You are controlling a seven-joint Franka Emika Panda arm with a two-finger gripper.
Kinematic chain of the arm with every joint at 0, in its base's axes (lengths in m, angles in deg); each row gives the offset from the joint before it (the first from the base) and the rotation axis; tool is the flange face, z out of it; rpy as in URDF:
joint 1: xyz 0 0 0.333 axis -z
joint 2: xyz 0 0 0 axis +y
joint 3: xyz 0 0 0.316 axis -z
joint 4: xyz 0.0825 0 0 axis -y
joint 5: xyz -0.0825 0 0.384 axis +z
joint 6: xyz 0 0 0 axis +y
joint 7: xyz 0.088 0 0 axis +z
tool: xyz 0 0 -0.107 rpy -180 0 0
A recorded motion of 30 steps. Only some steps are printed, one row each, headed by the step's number.
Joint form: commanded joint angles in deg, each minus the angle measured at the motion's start. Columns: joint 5, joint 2, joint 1, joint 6, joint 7, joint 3, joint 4.
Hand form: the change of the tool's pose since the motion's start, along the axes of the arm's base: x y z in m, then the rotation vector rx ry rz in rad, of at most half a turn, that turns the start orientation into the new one. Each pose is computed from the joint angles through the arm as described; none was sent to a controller.
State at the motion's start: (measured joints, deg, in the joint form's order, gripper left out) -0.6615 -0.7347 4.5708 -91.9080 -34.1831 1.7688 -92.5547
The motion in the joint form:
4: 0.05 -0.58 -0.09 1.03 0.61 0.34 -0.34
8: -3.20 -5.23 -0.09 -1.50 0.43 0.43 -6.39
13: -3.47 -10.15 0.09 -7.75 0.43 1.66 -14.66
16: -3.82 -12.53 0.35 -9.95 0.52 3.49 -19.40
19: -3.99 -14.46 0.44 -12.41 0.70 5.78 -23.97
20: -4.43 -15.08 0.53 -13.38 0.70 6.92 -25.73
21: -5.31 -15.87 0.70 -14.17 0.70 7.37 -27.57
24: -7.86 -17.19 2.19 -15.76 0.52 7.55 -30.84
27: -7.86 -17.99 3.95 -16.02 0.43 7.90 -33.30
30: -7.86 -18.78 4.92 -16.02 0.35 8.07 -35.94
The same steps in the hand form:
4: -0.0052 -0.0019 0.0012 0.0029 0.0137 0.0061
8: -0.0282 -0.0066 -0.0013 -0.0525 0.0004 0.0051
13: -0.0495 -0.0178 -0.0166 -0.0558 -0.0493 -0.0123
16: -0.0653 -0.0355 -0.0328 -0.0521 -0.0456 -0.0422
19: -0.0802 -0.0548 -0.0518 -0.0413 -0.0421 -0.0747
20: -0.0866 -0.0651 -0.0604 -0.0414 -0.0380 -0.0918
21: -0.0931 -0.0701 -0.0684 -0.0508 -0.0312 -0.0964
24: -0.1061 -0.0836 -0.0826 -0.0866 -0.0171 -0.1115
27: -0.1191 -0.0969 -0.0968 -0.0769 0.0075 -0.1460
30: -0.1308 -0.1018 -0.1127 -0.0659 0.0389 -0.1634

